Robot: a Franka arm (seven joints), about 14 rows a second.
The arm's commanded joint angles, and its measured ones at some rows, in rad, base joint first. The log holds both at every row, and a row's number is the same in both.
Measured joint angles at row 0:
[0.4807, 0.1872, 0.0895, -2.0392, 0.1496, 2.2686, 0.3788]
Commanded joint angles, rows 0 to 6:
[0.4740, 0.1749, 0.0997, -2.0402, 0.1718, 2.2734, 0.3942]
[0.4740, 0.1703, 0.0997, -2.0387, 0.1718, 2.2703, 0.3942]
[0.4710, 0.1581, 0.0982, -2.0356, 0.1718, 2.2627, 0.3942]
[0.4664, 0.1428, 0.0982, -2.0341, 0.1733, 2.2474, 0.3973]
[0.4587, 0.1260, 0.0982, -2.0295, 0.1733, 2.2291, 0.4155]
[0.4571, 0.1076, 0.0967, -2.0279, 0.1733, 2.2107, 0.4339]
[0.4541, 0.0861, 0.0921, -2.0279, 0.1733, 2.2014, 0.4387]
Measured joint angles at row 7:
[0.4711, 0.1411, 0.0892, -2.0225, 0.1504, 2.2376, 0.4129]
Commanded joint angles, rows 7 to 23:
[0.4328, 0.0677, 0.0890, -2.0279, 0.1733, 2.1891, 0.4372]
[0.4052, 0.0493, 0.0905, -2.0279, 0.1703, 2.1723, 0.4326]
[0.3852, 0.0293, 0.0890, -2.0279, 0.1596, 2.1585, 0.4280]
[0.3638, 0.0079, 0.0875, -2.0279, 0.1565, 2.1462, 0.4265]
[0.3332, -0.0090, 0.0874, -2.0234, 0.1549, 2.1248, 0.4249]
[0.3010, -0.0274, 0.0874, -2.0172, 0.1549, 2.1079, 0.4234]
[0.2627, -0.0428, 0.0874, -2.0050, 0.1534, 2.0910, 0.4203]
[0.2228, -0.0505, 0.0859, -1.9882, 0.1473, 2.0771, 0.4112]
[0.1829, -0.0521, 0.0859, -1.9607, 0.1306, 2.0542, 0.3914]
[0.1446, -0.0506, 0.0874, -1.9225, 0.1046, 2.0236, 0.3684]
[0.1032, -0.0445, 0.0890, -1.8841, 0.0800, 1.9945, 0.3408]
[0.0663, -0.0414, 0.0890, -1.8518, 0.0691, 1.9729, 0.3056]
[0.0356, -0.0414, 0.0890, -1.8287, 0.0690, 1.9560, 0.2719]
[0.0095, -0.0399, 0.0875, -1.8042, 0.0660, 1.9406, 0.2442]
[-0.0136, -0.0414, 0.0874, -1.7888, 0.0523, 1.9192, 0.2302]
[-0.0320, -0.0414, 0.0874, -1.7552, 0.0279, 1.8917, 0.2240]
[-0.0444, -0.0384, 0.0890, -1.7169, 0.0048, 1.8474, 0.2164]
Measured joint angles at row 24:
[-0.0171, -0.0544, 0.0753, -1.7917, 0.0429, 1.9152, 0.2376]
